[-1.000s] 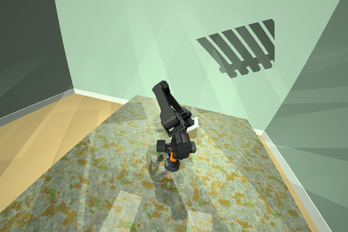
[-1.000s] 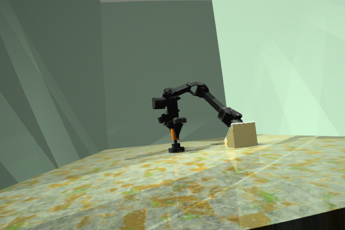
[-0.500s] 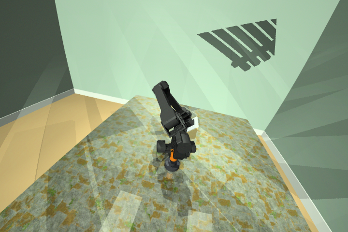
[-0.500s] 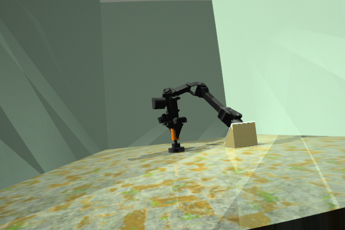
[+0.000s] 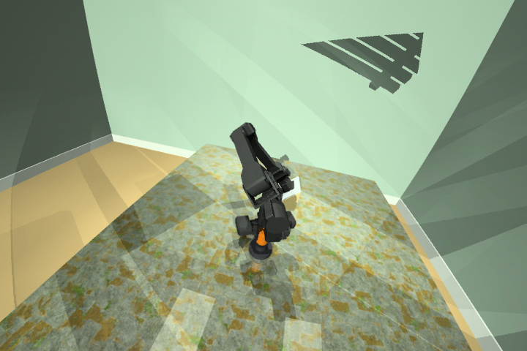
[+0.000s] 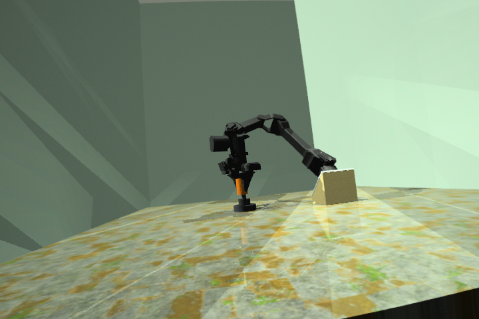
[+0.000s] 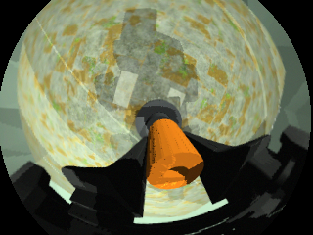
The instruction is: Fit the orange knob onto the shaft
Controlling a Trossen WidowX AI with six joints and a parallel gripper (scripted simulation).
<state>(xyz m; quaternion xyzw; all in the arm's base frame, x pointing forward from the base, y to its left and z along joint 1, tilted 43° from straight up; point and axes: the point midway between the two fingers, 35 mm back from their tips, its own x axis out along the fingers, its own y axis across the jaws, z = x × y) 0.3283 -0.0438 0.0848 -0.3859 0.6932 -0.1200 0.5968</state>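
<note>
Right now my gripper tip is 2 cm below the orange knob. From my gripper tip the other things lie so: D-shaped shaft 4 cm below.
</note>
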